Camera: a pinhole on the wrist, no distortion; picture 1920 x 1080 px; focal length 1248.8 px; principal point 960.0 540.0 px. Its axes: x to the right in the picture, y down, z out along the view. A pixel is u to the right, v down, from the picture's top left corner.
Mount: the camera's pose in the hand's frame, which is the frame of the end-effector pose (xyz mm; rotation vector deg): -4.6 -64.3 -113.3 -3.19 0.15 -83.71
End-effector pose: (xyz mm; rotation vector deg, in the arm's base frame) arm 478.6 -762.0 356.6 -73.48 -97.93 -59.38
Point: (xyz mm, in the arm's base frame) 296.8 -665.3 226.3
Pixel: 1532.6 250.1
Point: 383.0 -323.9 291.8
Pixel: 951.6 784.7
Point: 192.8 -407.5 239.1
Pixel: 1446.3 665.7
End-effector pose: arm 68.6 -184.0 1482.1 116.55 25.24 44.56
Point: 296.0 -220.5 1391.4
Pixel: 1008.2 945.8
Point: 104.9 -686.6 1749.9
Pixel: outside the picture
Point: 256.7 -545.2 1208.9
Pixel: 889.1 150.5
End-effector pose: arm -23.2 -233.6 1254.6 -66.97 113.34 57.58
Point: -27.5 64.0 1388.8
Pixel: outside the picture
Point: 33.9 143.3 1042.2
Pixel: 840.2 487.9
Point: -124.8 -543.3 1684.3
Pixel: behind the camera
